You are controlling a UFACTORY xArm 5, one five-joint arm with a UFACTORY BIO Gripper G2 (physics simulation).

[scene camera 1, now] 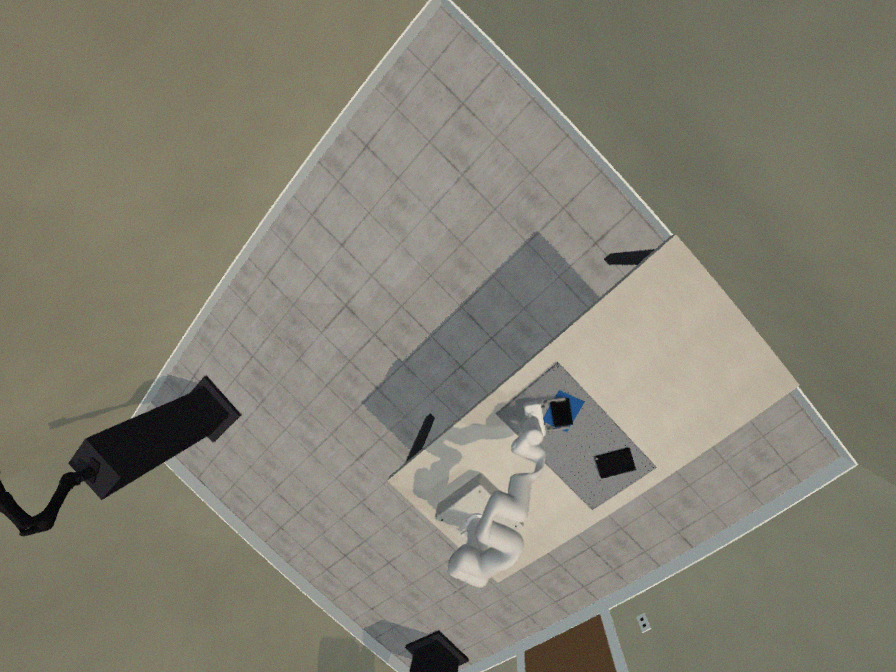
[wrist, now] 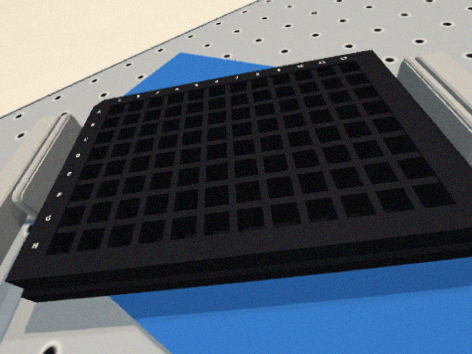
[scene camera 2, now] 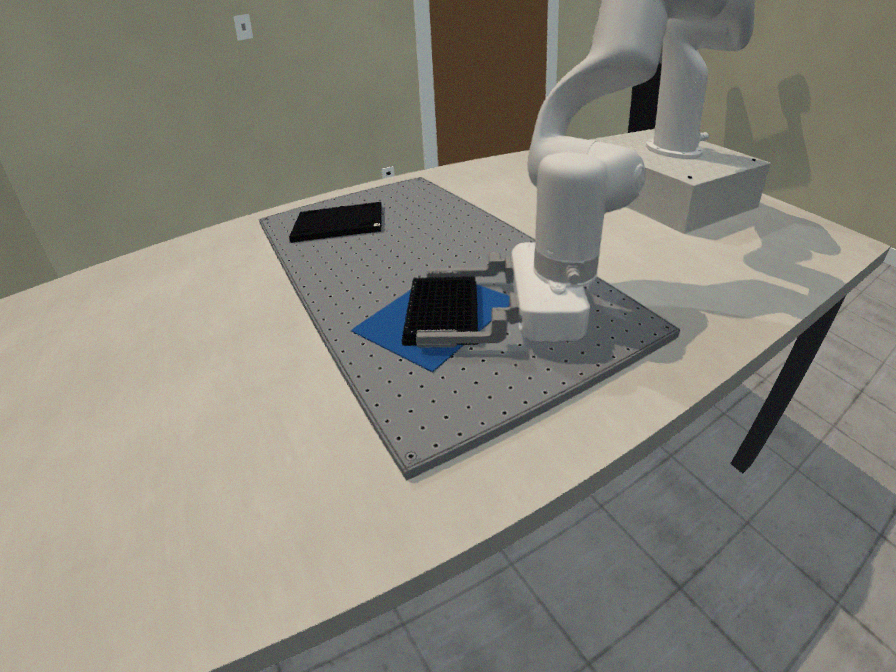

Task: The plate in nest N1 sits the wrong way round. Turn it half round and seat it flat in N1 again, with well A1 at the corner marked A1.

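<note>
A black well plate point(scene camera 1: 561, 413) point(scene camera 2: 447, 303) point(wrist: 230, 187) lies level over a blue square point(scene camera 1: 578, 405) point(scene camera 2: 383, 326) point(wrist: 350, 320) set at an angle to it. In the wrist view the plate's cut corner, by row A and column 1, is at the upper left; row H faces the camera. My gripper point(scene camera 1: 563, 414) point(scene camera 2: 423, 306) point(wrist: 244, 131) is shut on the plate, one finger along each short side. A low black rectangular holder point(scene camera 1: 615, 462) point(scene camera 2: 336, 221), apparently nest N1, has a small white mark at one corner; its inside is too dark to read.
The grey perforated board point(scene camera 1: 600, 426) point(scene camera 2: 434, 217) point(wrist: 320, 20) carries the blue square and the black holder. The board lies on a pale table point(scene camera 1: 694, 325) point(scene camera 2: 180, 434). The arm's pale base block point(scene camera 2: 694, 195) stands behind the board at the right in scene camera 2.
</note>
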